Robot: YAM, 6 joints.
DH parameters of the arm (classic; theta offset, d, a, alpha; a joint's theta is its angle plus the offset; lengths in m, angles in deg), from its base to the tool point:
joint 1: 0 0.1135 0.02 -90
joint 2: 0 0 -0.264 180
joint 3: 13.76 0 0.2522 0
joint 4: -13.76 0 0.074 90
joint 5: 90 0 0 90
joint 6: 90 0.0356 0 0
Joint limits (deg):
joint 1: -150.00..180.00
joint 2: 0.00..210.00
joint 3: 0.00..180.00
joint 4: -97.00..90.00
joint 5: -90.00..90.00
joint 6: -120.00..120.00
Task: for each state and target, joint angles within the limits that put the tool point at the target. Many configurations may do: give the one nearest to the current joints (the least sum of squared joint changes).
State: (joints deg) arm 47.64 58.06 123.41 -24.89 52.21 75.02
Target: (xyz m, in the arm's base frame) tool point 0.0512 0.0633 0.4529
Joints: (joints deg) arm 69.13 40.37 76.49 -50.41 45.26 75.02
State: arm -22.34 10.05 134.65 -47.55 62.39 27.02
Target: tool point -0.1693 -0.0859 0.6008
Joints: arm 17.34 40.98 132.09 -40.02 62.39 27.02
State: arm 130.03 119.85 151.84 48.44 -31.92 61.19
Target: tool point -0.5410 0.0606 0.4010
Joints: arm 171.42 139.86 136.62 47.11 -35.74 61.19
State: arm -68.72 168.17 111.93 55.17 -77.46 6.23
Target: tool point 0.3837 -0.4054 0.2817
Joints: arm -50.12 146.63 126.75 57.00 -75.98 6.23
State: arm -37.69 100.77 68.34 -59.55 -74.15 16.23
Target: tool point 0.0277 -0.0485 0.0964
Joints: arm -86.04 101.75 14.29 -72.97 -43.01 16.23
